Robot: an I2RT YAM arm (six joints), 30 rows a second.
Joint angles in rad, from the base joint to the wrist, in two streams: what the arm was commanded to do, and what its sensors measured. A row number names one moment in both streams.
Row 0, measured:
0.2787, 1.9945, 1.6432, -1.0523, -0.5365, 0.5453
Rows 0 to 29, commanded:
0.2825, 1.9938, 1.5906, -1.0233, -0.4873, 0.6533
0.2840, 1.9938, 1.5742, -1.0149, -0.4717, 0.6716
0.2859, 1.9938, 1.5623, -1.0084, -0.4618, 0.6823
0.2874, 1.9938, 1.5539, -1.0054, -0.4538, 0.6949
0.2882, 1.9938, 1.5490, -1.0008, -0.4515, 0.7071
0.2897, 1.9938, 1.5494, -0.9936, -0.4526, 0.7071
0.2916, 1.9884, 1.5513, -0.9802, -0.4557, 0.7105
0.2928, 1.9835, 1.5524, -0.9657, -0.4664, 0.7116
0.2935, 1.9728, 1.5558, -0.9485, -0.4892, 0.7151
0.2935, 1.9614, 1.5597, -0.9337, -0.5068, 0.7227
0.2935, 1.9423, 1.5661, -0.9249, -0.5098, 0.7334
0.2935, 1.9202, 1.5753, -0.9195, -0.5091, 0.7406
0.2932, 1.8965, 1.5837, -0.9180, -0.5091, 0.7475
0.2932, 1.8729, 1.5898, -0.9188, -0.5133, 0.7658
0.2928, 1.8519, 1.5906, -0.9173, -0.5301, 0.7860
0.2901, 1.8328, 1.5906, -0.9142, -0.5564, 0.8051
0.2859, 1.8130, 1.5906, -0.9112, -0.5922, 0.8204
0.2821, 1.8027, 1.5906, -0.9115, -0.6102, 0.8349
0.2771, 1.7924, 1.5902, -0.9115, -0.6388, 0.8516
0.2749, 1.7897, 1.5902, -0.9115, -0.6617, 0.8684
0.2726, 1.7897, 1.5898, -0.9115, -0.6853, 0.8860
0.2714, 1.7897, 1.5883, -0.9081, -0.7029, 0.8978
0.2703, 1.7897, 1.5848, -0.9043, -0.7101, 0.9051
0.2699, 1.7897, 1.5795, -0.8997, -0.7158, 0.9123
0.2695, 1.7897, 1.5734, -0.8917, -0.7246, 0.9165
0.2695, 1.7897, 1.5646, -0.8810, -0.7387, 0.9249
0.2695, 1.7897, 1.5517, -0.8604, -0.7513, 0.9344
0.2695, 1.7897, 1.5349, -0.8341, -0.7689, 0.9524
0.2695, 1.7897, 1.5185, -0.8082, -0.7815, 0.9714
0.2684, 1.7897, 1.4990, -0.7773, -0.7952, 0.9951
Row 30, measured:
0.2771, 1.7931, 1.5455, -0.8139, -0.7101, 0.9161
